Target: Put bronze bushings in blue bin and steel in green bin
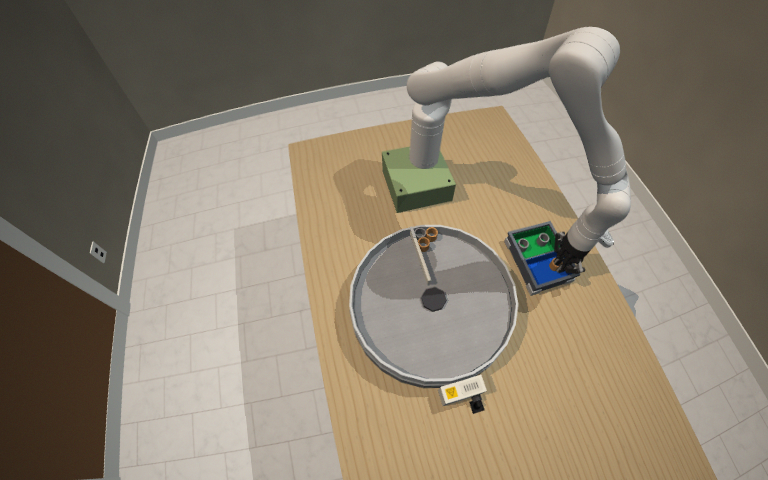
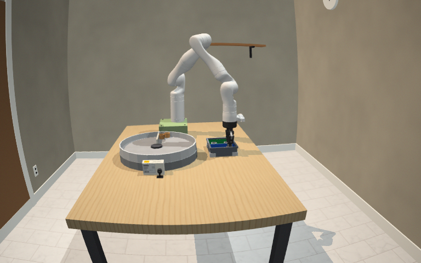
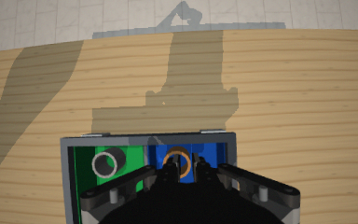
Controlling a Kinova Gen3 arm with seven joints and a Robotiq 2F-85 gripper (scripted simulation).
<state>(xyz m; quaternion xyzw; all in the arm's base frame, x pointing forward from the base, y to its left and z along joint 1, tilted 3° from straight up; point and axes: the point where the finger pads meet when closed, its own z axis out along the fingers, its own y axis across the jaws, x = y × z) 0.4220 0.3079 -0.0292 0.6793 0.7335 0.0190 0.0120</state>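
The blue bin is 40 mm to the right of my hand, 40 mm behind it and 10 mm below it. Round my hand: turntable 390 mm to the right, 30 mm ahead, 20 mm above.
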